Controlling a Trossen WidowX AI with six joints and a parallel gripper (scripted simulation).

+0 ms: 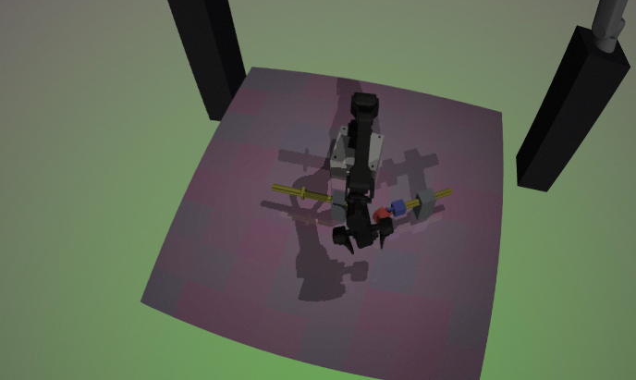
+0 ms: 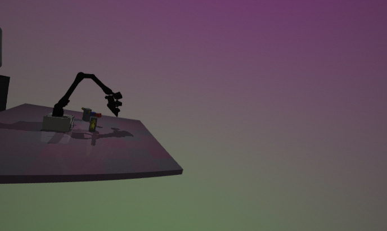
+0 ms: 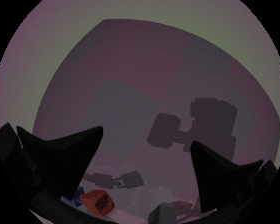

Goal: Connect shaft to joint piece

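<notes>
Now: gripper tip 16 cm past the joint piece, 4 cm above it and 2 cm to the right of it.
</notes>
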